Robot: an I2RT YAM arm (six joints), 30 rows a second.
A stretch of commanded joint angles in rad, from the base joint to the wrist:
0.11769, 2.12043, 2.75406, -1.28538, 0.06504, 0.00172
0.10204, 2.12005, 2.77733, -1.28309, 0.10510, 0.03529
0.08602, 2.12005, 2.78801, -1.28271, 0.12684, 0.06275
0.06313, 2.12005, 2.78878, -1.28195, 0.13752, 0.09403
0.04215, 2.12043, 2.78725, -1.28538, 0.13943, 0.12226
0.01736, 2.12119, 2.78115, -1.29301, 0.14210, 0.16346
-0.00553, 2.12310, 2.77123, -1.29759, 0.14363, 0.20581
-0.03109, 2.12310, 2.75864, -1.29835, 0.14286, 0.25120
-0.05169, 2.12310, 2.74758, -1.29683, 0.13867, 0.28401
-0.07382, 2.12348, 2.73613, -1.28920, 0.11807, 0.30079
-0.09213, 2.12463, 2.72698, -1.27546, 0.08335, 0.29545
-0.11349, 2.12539, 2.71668, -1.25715, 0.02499, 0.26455
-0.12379, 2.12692, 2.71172, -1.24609, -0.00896, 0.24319
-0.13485, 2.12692, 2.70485, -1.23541, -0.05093, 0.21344
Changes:
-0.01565, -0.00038, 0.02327, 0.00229, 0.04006, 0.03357
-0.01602, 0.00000, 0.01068, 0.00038, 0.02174, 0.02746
-0.02289, 0.00000, 0.00077, 0.00076, 0.01068, 0.03128
-0.02098, 0.00038, -0.00153, -0.00343, 0.00191, 0.02823
-0.02479, 0.00076, -0.00610, -0.00763, 0.00267, 0.04120
-0.02289, 0.00191, -0.00992, -0.00458, 0.00153, 0.04235
-0.02556, 0.00000, -0.01259, -0.00076, -0.00077, 0.04539
-0.02060, 0.00000, -0.01106, 0.00152, -0.00419, 0.03281
-0.02213, 0.00038, -0.01145, 0.00763, -0.02060, 0.01678
-0.01831, 0.00115, -0.00915, 0.01374, -0.03472, -0.00534
-0.02136, 0.00076, -0.01030, 0.01831, -0.05836, -0.03090
-0.01030, 0.00153, -0.00496, 0.01106, -0.03395, -0.02136
-0.01106, 0.00000, -0.00687, 0.01068, -0.04197, -0.02975

